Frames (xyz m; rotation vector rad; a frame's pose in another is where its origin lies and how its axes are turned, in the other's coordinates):
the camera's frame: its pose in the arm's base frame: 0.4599 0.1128 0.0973 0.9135 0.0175 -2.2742
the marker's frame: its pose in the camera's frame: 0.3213 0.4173 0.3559 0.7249 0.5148 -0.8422
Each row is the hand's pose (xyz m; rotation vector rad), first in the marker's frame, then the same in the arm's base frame.
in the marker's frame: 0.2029 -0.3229 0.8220 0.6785 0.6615 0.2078
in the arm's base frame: -0.3385 0.1310 0.3067 -1.9290 1.1706 1.2930
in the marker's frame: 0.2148 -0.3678 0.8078 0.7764 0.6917 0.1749
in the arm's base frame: -0.3109 0.1699 0.2973 -1.8678 1.2159 1.1927
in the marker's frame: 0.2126 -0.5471 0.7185 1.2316 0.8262 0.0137
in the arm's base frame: -0.1619 0.3037 0.2994 -1.5621 1.3769 0.7326
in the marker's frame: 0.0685 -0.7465 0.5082 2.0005 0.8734 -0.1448
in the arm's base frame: 0.1305 0.3862 0.4109 -0.9321 1.5886 0.1532
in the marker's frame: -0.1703 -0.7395 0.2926 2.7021 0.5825 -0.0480
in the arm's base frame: 0.3674 0.2581 0.5871 -0.2130 1.7875 -0.1250
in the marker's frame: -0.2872 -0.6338 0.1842 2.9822 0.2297 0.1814
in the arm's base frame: 0.4475 0.1005 0.6601 0.2094 1.9185 -0.1183
